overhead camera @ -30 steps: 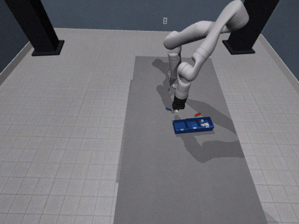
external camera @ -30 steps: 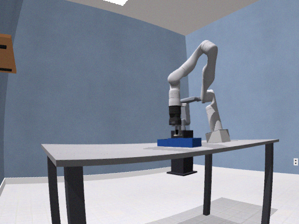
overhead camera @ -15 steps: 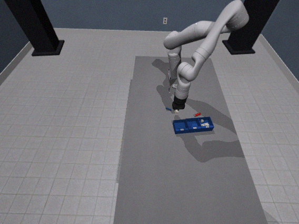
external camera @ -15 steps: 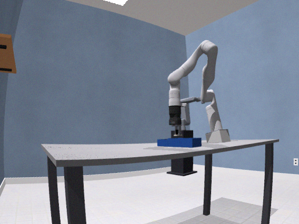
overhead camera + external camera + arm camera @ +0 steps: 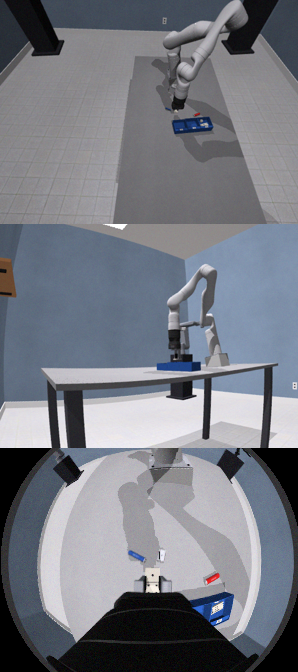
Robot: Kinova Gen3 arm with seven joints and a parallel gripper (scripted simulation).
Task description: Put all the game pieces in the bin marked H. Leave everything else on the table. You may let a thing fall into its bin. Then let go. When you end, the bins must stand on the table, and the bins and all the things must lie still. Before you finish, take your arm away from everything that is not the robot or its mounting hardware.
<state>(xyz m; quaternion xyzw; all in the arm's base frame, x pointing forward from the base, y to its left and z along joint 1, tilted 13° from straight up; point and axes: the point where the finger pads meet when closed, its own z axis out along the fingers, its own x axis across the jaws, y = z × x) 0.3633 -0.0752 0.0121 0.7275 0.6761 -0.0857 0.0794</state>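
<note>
Right now the die is 17 cm to the left of my hand, 8 cm ahead of it and 6 cm below it. The rest, counted from my hand: blue piece: 7 cm below, 5 cm behind, 3 cm to the right; then blue three-compartment bin: 11 cm ahead, 10 cm to the left, 6 cm below; then grey-white piece: 7 cm below, 5 cm behind, 2 cm to the left.
</note>
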